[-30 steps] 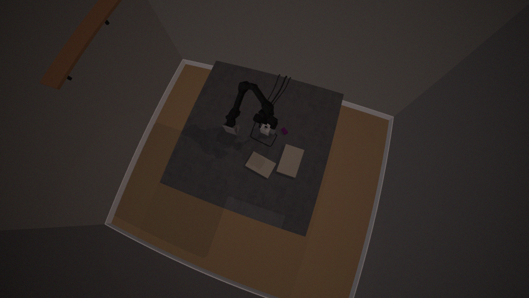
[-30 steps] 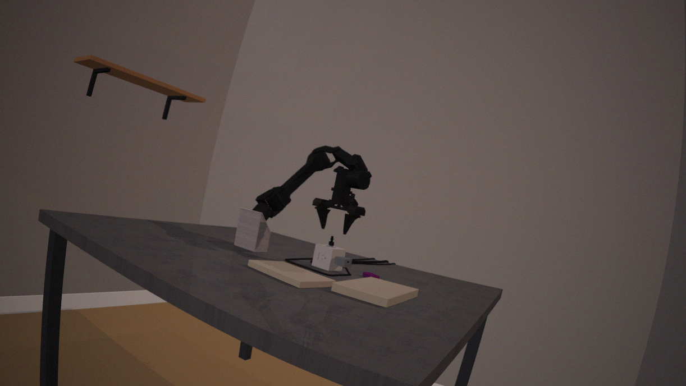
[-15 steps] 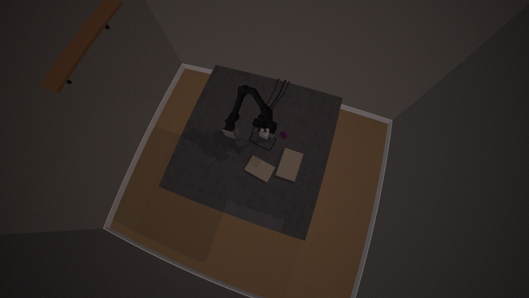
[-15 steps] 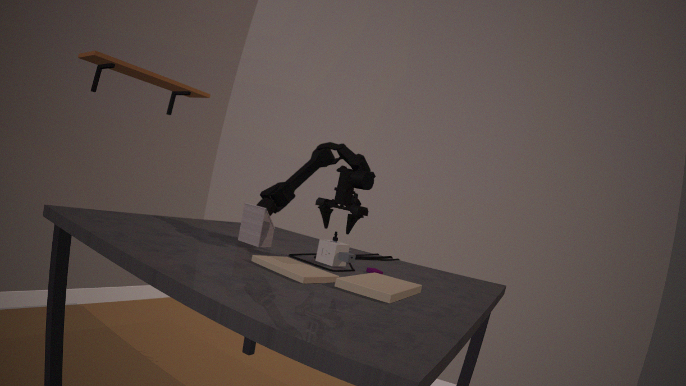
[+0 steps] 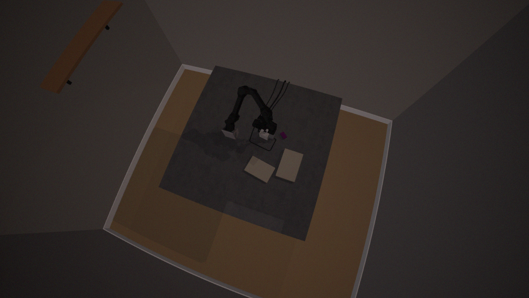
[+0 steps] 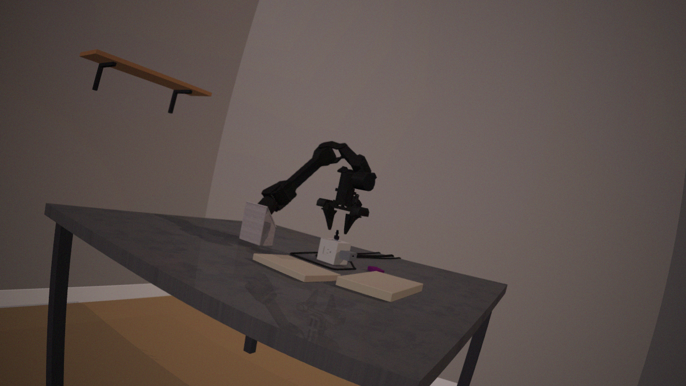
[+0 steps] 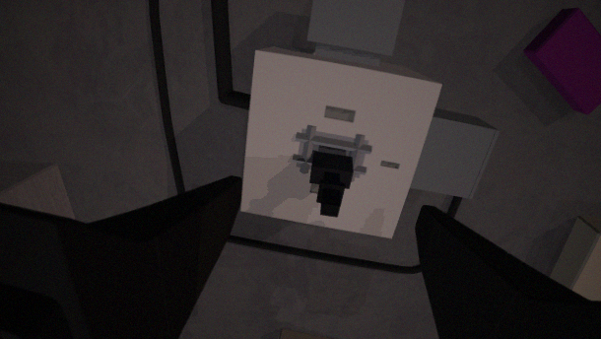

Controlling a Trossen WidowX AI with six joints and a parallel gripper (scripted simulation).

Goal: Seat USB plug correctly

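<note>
The usb plug is 10 mm below my gripper tip. Also, from my gripper tip: small purple block: 150 mm ahead, 100 mm below, 60 mm to the left.
</note>
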